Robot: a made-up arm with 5 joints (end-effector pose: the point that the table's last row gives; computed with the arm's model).
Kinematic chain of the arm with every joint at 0, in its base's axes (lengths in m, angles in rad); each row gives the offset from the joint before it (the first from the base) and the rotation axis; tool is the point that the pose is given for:
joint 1: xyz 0 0 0.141 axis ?
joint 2: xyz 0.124 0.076 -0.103 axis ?
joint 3: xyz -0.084 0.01 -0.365 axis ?
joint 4: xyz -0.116 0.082 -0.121 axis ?
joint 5: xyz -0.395 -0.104 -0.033 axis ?
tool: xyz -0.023 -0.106 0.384
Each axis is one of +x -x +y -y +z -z.
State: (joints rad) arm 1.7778 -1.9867 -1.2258 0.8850 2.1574
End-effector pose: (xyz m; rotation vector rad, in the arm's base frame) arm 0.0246 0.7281 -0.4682 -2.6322 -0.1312 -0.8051
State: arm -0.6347 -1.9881 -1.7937 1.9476 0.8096
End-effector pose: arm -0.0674 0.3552 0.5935 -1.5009 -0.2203 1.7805
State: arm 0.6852 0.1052 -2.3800 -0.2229 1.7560
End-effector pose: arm 0.6110 -0.0199 0.0101 0.1820 1.3069 0.2729
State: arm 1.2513 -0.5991 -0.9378 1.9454 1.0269
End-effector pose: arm -0.1853 0.6028 0.7002 -0.3410 0.1719 -2.3647
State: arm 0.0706 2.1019 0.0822 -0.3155 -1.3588
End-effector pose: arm 0.2781 -0.0744 -0.3484 -1.3351 0.5052 1.6040
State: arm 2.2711 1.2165 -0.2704 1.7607 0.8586
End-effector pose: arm -0.3629 -0.8550 0.6440 0.8192 2.2344 -1.6933
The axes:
joint 1: +y
joint 2: +z
joint 3: -y
joint 4: +x
joint 5: -y

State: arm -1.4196 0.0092 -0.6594 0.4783 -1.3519
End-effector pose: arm 0.4720 -0.0546 -0.0969 0.2298 0.5822 0.4210
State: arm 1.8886 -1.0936 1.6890 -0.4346 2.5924
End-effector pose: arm -1.0760 -0.3659 0.4265 -0.1652 -1.8428 1.8720
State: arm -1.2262 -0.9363 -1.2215 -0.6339 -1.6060
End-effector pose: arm 0.3224 0.1363 -0.0103 0.4371 1.6758 -0.0267
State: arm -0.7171 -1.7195 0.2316 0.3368 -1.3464
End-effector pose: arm 0.4231 0.2877 -0.3088 1.4288 0.0262 -0.7963
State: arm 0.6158 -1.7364 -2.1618 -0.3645 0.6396
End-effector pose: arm 0.0544 -0.4185 0.1657 0.8606 1.5499 -1.3951
